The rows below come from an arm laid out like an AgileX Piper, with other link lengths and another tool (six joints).
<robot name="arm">
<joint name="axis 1" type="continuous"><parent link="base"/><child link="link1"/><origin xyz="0 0 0.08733" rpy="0 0 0"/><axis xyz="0 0 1"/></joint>
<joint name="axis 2" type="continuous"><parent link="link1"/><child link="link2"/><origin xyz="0 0 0" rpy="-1.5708 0 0"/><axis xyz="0 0 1"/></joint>
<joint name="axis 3" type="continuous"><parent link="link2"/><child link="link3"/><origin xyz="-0.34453 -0.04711 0" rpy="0 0 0"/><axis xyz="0 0 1"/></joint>
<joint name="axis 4" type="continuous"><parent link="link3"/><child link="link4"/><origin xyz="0.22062 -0.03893 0" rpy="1.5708 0 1.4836"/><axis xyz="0 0 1"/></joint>
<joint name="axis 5" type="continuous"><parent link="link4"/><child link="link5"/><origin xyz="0 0 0" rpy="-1.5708 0 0"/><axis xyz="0 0 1"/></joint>
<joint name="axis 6" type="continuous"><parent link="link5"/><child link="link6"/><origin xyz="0 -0.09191 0" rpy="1.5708 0 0"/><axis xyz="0 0 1"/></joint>
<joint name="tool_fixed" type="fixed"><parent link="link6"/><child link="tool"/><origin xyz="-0.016 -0.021 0.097" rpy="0.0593 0 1.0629"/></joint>
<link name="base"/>
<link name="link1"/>
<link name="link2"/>
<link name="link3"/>
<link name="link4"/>
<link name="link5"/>
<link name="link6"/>
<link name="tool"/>
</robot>
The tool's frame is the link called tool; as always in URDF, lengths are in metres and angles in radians. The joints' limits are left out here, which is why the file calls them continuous.
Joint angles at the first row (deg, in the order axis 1, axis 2, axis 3, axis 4, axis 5, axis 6):
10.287, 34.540, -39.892, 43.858, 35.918, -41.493
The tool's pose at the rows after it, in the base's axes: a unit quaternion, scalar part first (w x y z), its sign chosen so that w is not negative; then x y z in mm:
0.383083 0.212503 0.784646 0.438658 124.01 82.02 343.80
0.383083 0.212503 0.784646 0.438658 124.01 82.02 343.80
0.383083 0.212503 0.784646 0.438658 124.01 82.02 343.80
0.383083 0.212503 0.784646 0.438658 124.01 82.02 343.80
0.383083 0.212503 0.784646 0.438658 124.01 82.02 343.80
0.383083 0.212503 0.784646 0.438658 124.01 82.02 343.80
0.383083 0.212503 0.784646 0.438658 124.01 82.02 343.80
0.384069 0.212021 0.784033 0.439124 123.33 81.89 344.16
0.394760 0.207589 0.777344 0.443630 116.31 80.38 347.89
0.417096 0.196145 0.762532 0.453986 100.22 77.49 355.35
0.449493 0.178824 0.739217 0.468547 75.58 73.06 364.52
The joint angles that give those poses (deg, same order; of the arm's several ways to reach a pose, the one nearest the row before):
10.281, 34.541, -39.892, 43.864, 35.921, -41.500
10.281, 34.541, -39.892, 43.864, 35.921, -41.500
10.281, 34.541, -39.892, 43.864, 35.921, -41.500
10.281, 34.541, -39.892, 43.864, 35.921, -41.500
10.281, 34.541, -39.892, 43.864, 35.921, -41.500
10.281, 34.541, -39.892, 43.864, 35.921, -41.500
10.281, 34.541, -39.892, 43.864, 35.921, -41.500
10.288, 34.386, -39.891, 43.857, 35.916, -41.492
10.182, 32.773, -39.892, 43.858, 35.918, -41.493
10.182, 29.230, -39.892, 43.859, 35.917, -41.494
10.185, 23.972, -39.893, 43.855, 35.915, -41.490

